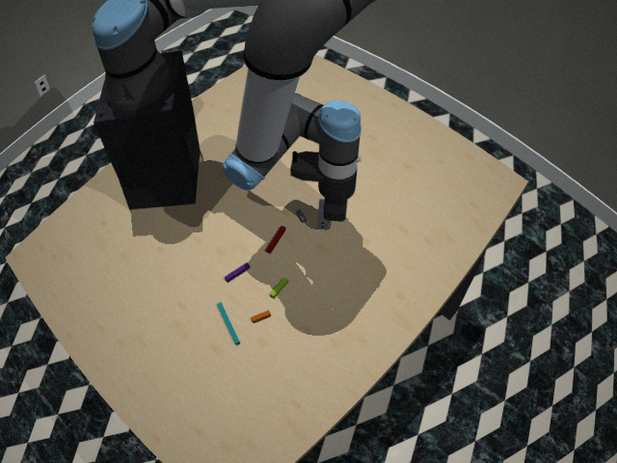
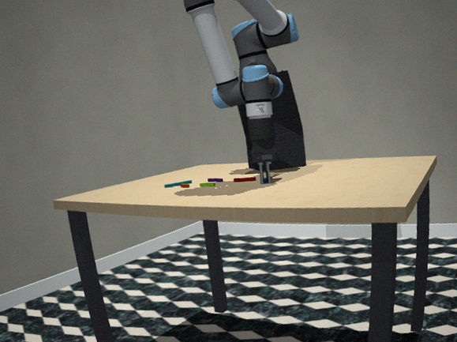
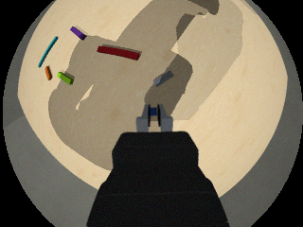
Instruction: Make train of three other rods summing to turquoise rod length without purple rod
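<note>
My gripper is now 1 cm above the blue rod. The rest, counted from my hand: red rod (4 cm behind, 10 cm to the right, 1 cm below); then grey rod (5 cm behind, 2 cm to the right, 1 cm below); then lime rod (6 cm ahead, 18 cm to the right, 1 cm below).
</note>
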